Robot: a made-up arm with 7 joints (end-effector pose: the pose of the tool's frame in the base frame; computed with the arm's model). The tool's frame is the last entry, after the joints. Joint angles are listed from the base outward.
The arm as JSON. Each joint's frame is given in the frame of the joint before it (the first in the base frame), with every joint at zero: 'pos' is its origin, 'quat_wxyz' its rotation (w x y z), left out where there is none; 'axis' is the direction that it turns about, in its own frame. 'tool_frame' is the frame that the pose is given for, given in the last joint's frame.
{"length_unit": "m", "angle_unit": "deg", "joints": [
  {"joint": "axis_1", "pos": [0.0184, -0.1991, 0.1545], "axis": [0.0, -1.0, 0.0]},
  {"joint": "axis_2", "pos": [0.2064, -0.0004, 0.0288], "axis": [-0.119, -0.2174, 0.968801]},
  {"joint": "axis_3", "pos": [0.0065, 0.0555, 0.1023], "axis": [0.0, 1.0, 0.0]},
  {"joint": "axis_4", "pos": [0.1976, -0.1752, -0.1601], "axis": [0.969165, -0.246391, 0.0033]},
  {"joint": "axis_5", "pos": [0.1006, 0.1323, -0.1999], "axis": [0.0, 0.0, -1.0]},
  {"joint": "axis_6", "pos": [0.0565, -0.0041, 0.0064], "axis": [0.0, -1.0, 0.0]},
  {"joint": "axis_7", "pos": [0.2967, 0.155, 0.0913], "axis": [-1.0, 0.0, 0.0]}
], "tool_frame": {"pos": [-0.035, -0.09, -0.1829], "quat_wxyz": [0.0, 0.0, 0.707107, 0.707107]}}
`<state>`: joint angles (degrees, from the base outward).
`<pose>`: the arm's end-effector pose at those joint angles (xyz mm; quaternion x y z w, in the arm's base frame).
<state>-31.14 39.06 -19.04 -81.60 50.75 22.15 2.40</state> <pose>859.9 -159.7 -86.9 -0.2944 0.8965 0.1467 0.2967</pose>
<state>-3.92 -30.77 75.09 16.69 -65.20 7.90 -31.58</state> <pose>252.3 291.0 -47.8 -0.2224 0.1103 -0.9398 0.2350</pose>
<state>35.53 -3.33 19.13 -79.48 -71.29 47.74 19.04</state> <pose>546.0 -298.5 -102.0 0.3818 -0.8046 -0.2598 0.3733</pose>
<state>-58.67 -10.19 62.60 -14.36 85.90 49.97 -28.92</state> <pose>-219.0 -492.2 -208.9 -0.3606 -0.8946 -0.1362 0.2262</pose>
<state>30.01 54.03 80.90 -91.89 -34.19 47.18 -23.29</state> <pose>300.2 -810.6 -57.5 0.0481 -0.6860 0.0409 0.7248</pose>
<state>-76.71 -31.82 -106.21 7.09 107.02 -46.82 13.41</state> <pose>634.8 -605.3 -335.5 0.5199 0.2812 0.6593 0.4648</pose>
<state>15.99 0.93 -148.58 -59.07 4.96 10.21 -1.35</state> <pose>-205.1 -479.6 982.1 -0.2871 0.1436 0.0581 0.9453</pose>
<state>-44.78 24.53 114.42 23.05 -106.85 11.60 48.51</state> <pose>-105.0 22.5 134.4 -0.0816 0.0189 -0.7769 0.6240</pose>
